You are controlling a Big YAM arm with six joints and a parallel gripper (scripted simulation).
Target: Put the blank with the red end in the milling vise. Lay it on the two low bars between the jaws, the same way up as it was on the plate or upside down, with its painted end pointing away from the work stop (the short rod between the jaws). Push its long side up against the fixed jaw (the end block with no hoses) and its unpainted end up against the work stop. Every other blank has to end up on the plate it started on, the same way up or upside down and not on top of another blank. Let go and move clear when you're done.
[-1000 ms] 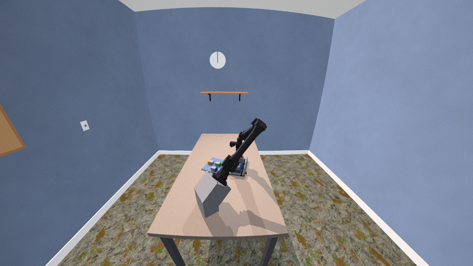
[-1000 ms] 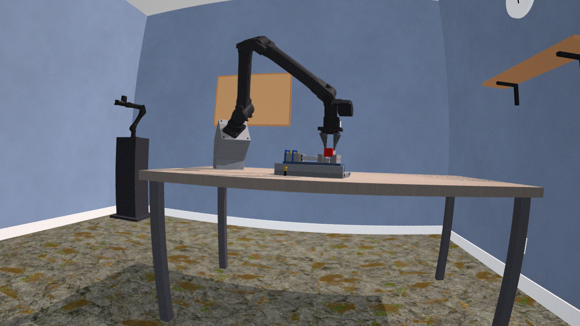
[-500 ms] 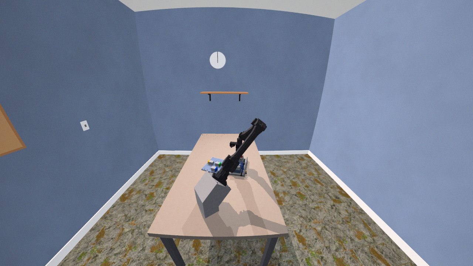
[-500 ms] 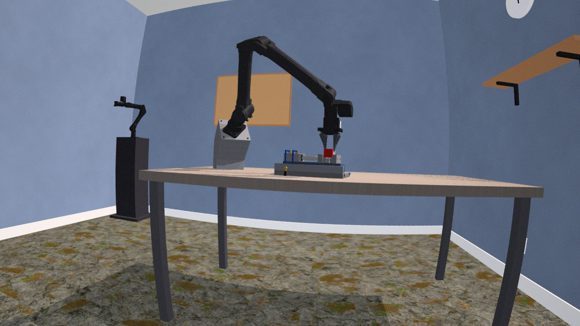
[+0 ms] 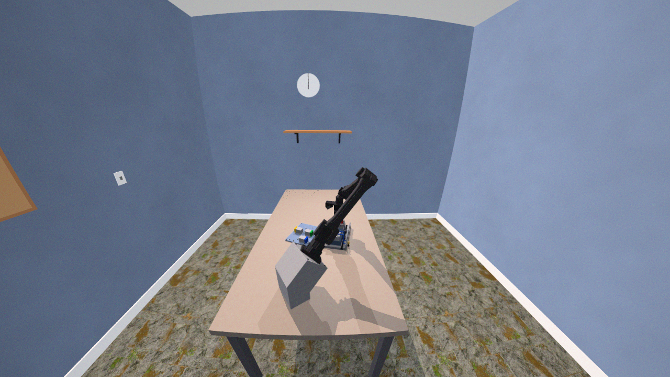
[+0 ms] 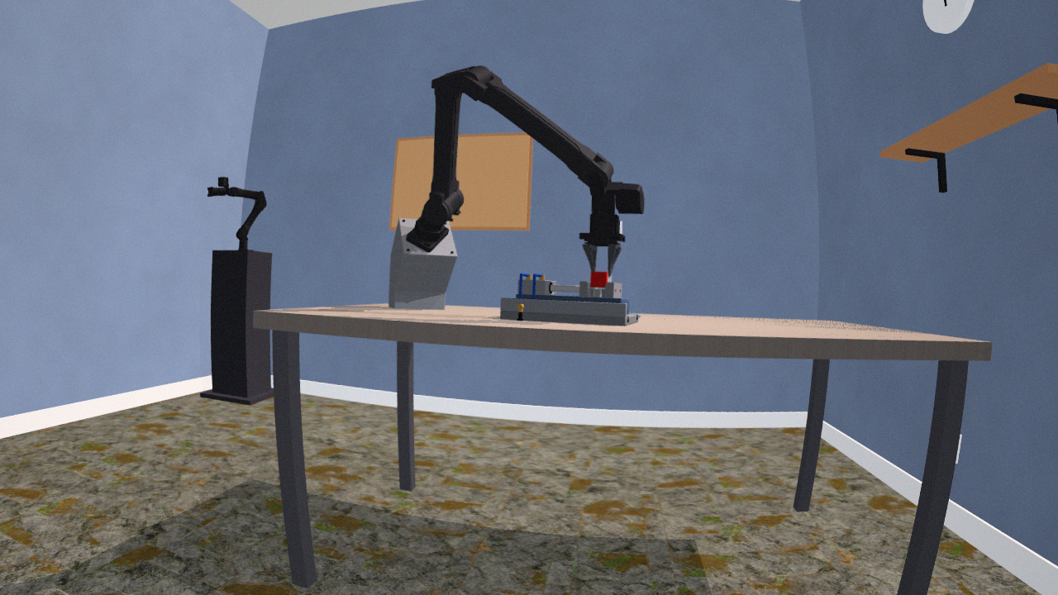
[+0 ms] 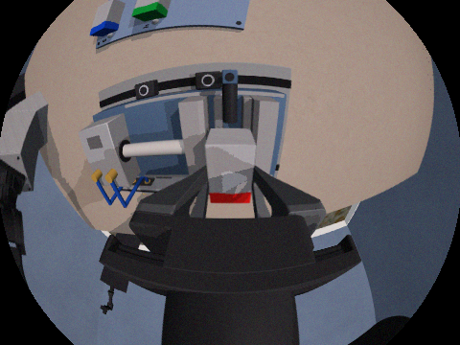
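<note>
Right now the work stop is 2 cm ahead of my hand, 5 cm to the left of it and 3 cm below it. From my hand the other things lie so: green-ended blank (3 cm behind, 24 cm to the left, 9 cm below); blue plate (1 cm behind, 28 cm to the left, 12 cm below); vise (6 cm behind, 3 cm to the left, 8 cm below).
</note>
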